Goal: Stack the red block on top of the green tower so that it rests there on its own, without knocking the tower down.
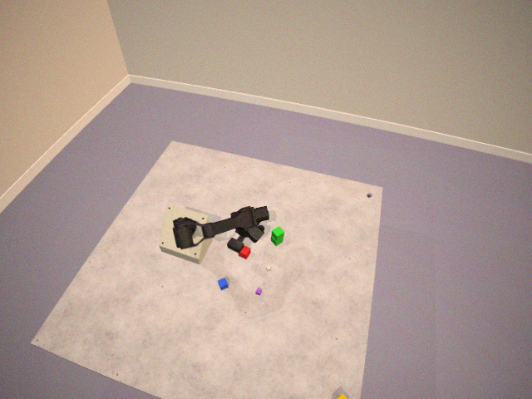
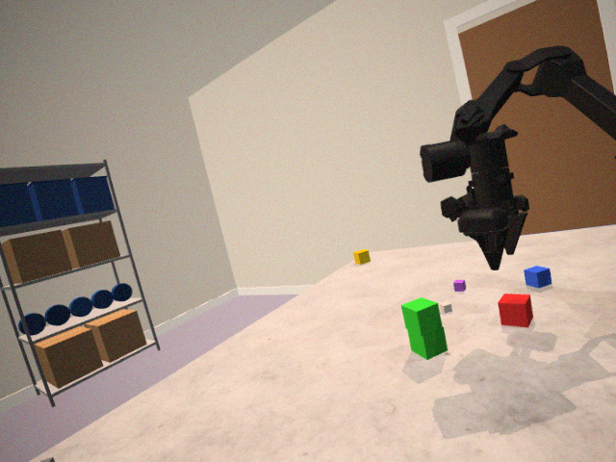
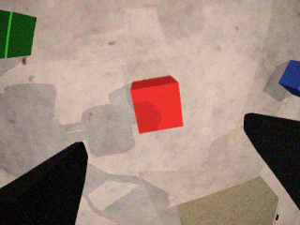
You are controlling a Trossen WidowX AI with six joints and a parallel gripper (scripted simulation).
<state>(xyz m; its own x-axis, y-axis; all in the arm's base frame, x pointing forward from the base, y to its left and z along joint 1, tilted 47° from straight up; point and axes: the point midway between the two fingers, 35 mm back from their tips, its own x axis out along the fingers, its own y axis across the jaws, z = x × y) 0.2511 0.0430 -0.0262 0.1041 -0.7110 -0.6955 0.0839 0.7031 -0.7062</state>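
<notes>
My gripper tip is now 9 cm above the red block and 1 cm past it. From my gripper tip the other things lie so: blue block (18 cm to the right, 9 cm below, 2 cm behind); then purple block (15 cm to the right, 13 cm ahead, 10 cm below); then white block (12 cm ahead, 10 cm below, 3 cm to the right).
</notes>
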